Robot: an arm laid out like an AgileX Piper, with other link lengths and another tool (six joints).
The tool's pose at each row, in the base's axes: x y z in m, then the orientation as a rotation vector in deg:
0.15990, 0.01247, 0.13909, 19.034, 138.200, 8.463
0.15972, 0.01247, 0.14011, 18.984, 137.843, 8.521
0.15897, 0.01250, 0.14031, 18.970, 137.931, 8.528
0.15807, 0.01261, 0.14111, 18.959, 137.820, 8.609
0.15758, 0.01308, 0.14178, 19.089, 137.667, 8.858
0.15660, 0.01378, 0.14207, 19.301, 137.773, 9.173
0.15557, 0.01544, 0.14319, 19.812, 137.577, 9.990
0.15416, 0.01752, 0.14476, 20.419, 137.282, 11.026
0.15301, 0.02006, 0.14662, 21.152, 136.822, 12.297
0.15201, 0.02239, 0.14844, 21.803, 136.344, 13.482
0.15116, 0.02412, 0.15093, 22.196, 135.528, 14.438
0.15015, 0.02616, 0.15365, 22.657, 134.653, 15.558
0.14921, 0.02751, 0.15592, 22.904, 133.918, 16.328
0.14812, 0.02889, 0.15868, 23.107, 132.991, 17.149
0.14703, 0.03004, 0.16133, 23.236, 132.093, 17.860
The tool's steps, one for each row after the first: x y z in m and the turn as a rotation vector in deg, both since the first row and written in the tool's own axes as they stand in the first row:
-0.00051, 0.00016, -0.00089, -0.106, -0.346, -0.001
-0.00007, 0.00008, -0.00153, -0.102, -0.259, -0.014
0.00011, 0.00016, -0.00272, -0.179, -0.357, 0.006
0.00018, 0.00065, -0.00354, -0.341, -0.464, 0.175
0.00091, 0.00118, -0.00439, -0.490, -0.302, 0.406
0.00143, 0.00279, -0.00588, -0.955, -0.344, 1.005
0.00205, 0.00481, -0.00795, -1.562, -0.438, 1.739
0.00243, 0.00738, -0.01007, -2.324, -0.639, 2.639
0.00267, 0.00978, -0.01206, -3.051, -0.866, 3.461
0.00222, 0.01175, -0.01447, -3.742, -1.472, 4.060
0.00182, 0.01404, -0.01715, -4.542, -2.094, 4.762
0.00146, 0.01559, -0.01946, -5.135, -2.651, 5.206
0.00092, 0.01723, -0.02223, -5.809, -3.386, 5.649
0.00038, 0.01863, -0.02493, -6.425, -4.114, 6.010

